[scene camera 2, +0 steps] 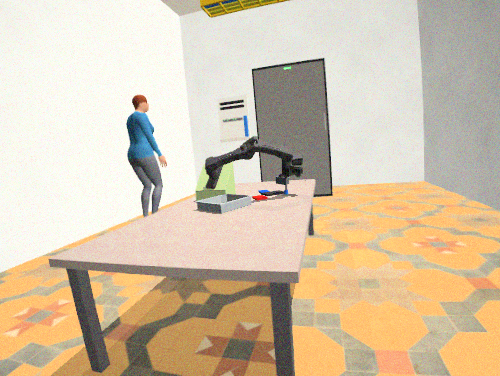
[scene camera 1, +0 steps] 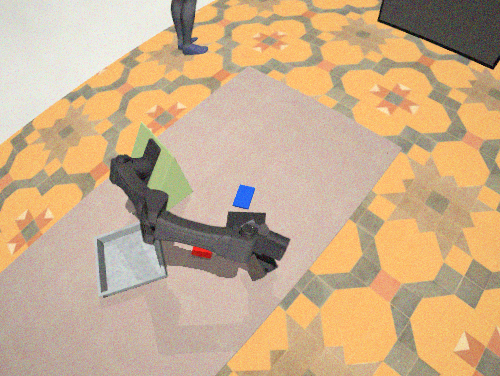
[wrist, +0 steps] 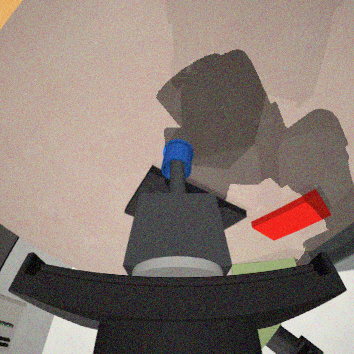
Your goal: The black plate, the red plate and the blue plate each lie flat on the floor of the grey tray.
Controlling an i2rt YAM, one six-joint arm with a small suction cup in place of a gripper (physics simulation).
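Where they show: hand, its tool point: (wrist: 176,148); arm's base, origin of its link: (scene camera 2: 214,176) (scene camera 1: 147,166) (wrist: 266,329).
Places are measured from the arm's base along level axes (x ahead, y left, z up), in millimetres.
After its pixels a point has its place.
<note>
My suction cup (scene camera 2: 286,192) (wrist: 177,150) points down, very low over the table. In the wrist view it shows just past the long edge of the black plate (scene camera 2: 274,193) {z -146, x 374, y 110 mm} (wrist: 145,187) {z -145, x 412, y 182 mm}, and it holds nothing that I can see. The black plate lies flat on the table, partly hidden behind the tool block; in scene camera 1 I cannot make it out under the arm. The red plate (scene camera 1: 202,252) {z -146, x 336, y -28 mm} (scene camera 2: 259,198) {z -147, x 327, y -49 mm} (wrist: 287,220) {z -146, x 315, y 8 mm} lies on the table between the arm's tool and the grey tray (scene camera 1: 102,265) {z -132, x 143, y -346 mm} (scene camera 2: 235,204) {z -130, x 280, y -291 mm}. The blue plate (scene camera 1: 244,196) {z -146, x 262, y 220 mm} (scene camera 2: 263,192) {z -152, x 266, y 193 mm} lies flat on the table. The tray's visible floor bears no plate.
A green upright panel (scene camera 1: 172,180) {z -19, x 104, y 39 mm} (scene camera 2: 227,174) {z 6, x 92, y 9 mm} (wrist: 265,266) {z -142, x 105, y 4 mm} stands beside the arm's base. The forearm reaches over the table between the tray and the tool. A person (scene camera 1: 184,25) (scene camera 2: 142,145) stands beyond the table. The table's long edge runs near the tool.
</note>
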